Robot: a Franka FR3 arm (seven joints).
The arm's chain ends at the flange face. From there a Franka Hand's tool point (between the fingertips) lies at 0.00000 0.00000 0.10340 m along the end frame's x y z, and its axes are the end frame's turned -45 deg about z.
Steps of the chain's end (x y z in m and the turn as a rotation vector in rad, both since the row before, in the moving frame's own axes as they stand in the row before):
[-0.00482 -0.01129 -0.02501 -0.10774 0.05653 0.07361]
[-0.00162 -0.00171 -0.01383 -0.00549 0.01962 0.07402]
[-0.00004 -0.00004 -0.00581 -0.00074 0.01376 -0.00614]
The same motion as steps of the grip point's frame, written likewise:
[0.00040 0.00044 -0.02577 -0.11616 -0.03621 0.07361]
[0.00103 -0.00048 -0.01385 -0.01776 0.00999 0.07402]
[0.00096 0.00100 -0.00582 -0.01025 0.00921 -0.00614]

